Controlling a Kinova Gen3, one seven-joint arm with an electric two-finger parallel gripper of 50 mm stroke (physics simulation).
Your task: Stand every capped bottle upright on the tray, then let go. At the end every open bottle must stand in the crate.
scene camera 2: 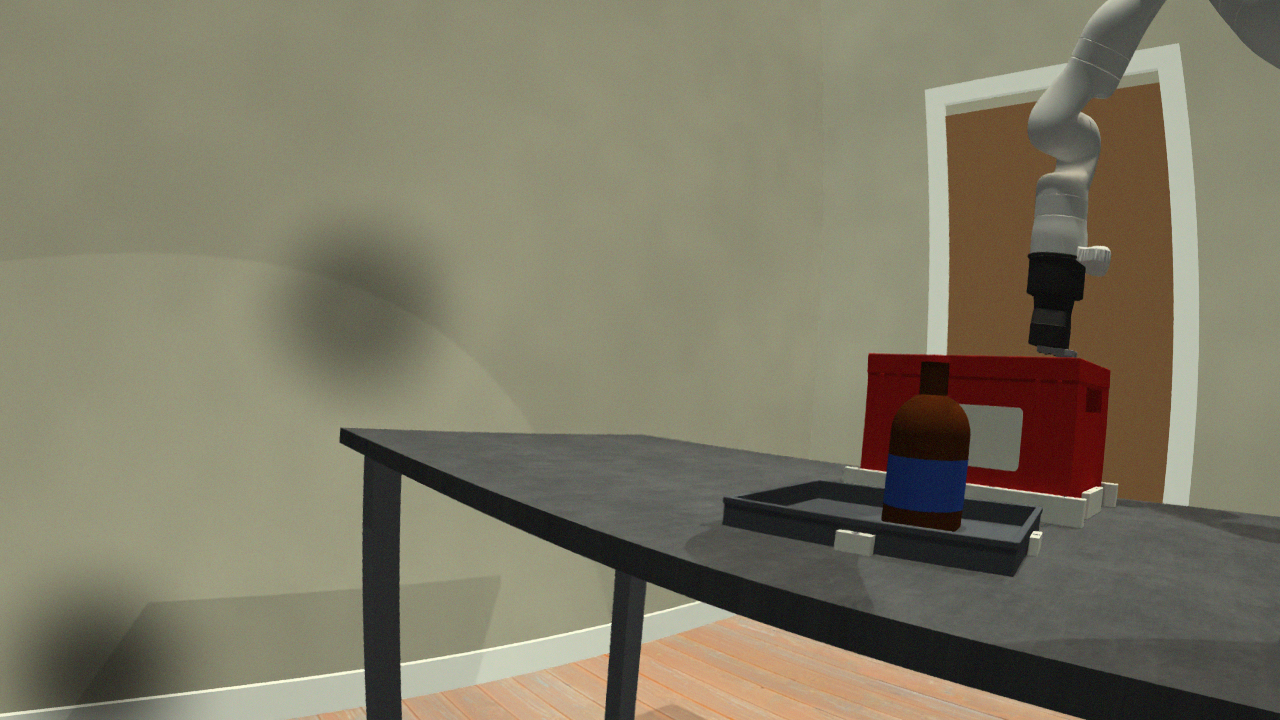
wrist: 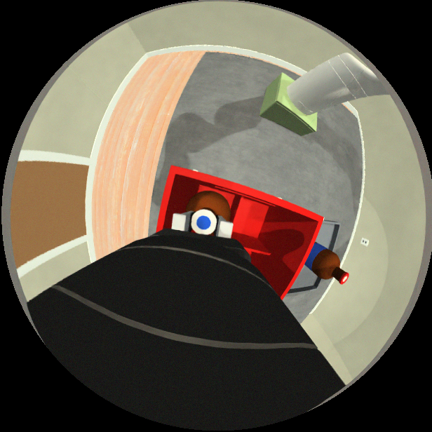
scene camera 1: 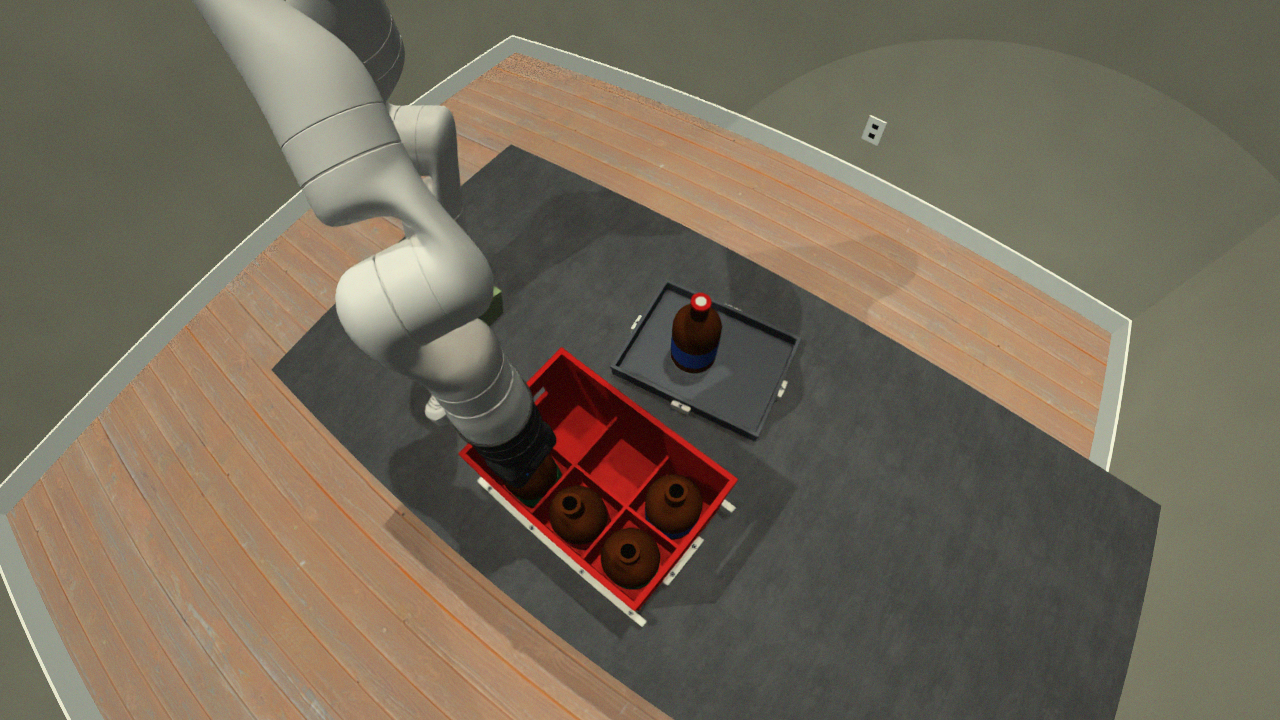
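My gripper points down into the red crate. It is shut on the neck of a brown bottle with a white cap with a blue centre. That bottle is upright in the crate's end compartment; its base is hidden. Three open brown bottles stand in other compartments of the crate. A brown bottle with a red-and-white cap and blue label stands upright on the dark tray.
White strips border the crate, and small white blocks sit at the tray's edges. A green block stands on the dark table. Two compartments in the crate's tray-side row are empty.
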